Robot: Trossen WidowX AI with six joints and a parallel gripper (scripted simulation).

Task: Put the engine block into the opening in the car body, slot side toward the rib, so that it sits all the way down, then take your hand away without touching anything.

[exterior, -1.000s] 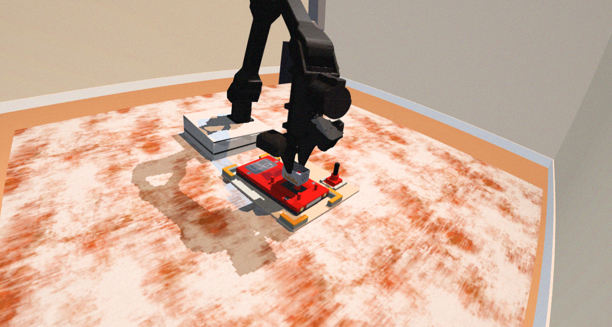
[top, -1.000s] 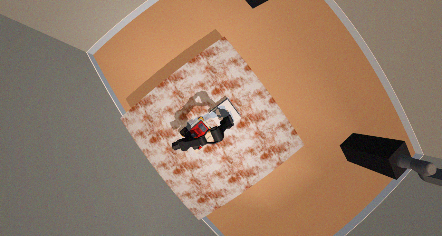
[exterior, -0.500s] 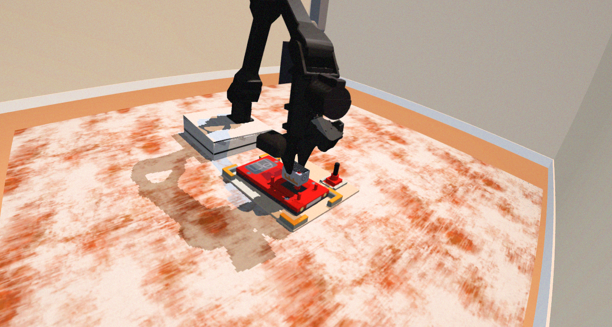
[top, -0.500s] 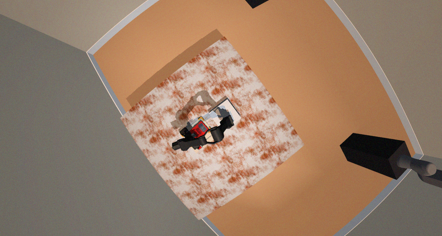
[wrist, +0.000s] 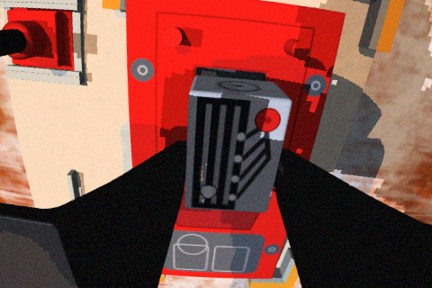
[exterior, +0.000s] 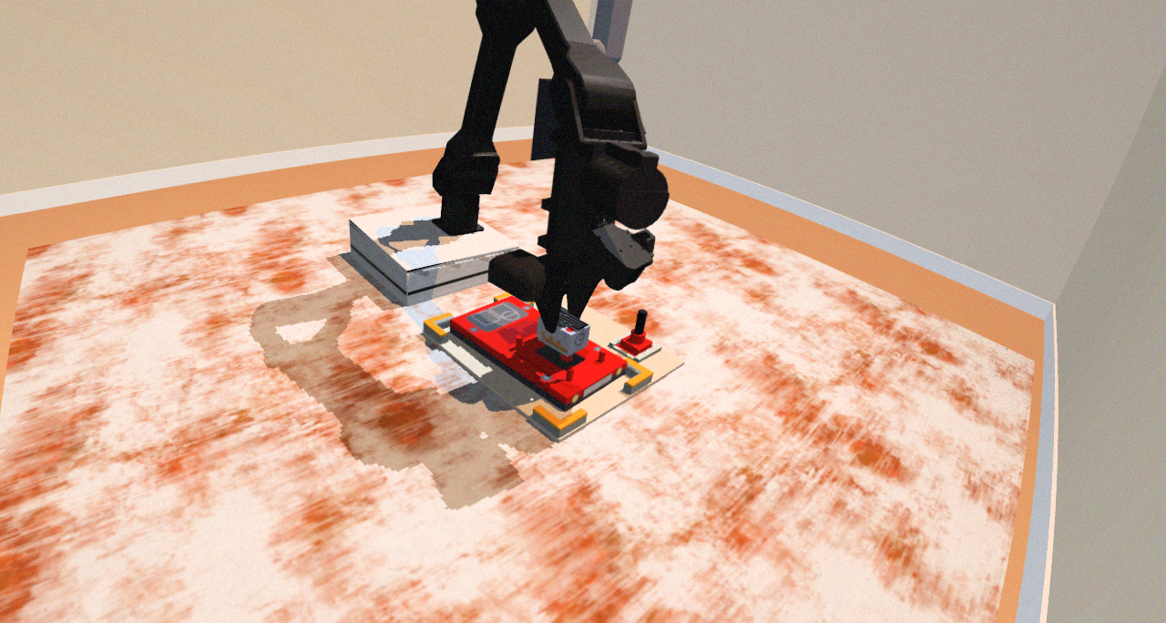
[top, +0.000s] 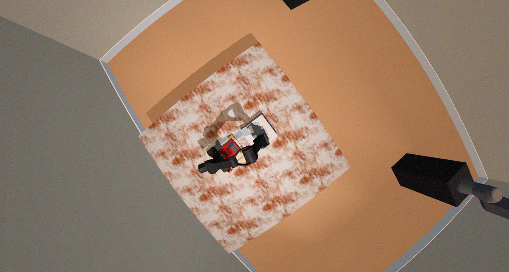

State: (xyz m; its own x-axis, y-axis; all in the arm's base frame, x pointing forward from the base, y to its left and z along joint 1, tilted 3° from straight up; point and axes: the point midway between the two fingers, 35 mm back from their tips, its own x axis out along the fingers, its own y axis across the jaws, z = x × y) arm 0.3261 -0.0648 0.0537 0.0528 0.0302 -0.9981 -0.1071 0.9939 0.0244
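The engine block is 10 mm below my gripper tip.
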